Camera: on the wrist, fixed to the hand. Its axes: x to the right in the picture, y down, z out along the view.
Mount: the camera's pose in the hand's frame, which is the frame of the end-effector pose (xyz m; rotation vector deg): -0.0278 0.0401 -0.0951 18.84 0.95 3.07
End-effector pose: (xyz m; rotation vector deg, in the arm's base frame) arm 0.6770 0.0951 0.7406 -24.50 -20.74 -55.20
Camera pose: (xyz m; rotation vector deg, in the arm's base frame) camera 0.7065 0.0871 0.6382 -7.39 -27.64 -47.91
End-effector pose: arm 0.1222 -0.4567 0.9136 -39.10 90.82 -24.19
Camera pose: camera 0.0222 -0.4200 0.9225 -22.05 85.97 -36.26
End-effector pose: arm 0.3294 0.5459 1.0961 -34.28 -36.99 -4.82
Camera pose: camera 0.3688 0.5240 0.9992 -17.01 -35.00 3.82
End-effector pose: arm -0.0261 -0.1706 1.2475 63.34 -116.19 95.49
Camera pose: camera -0.0589 -0.0706 1.2285 65.27 -104.86 119.38
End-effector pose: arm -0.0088 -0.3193 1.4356 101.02 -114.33 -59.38
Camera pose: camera 0.0277 -0.3239 1.5360 106.13 -131.44 -40.38
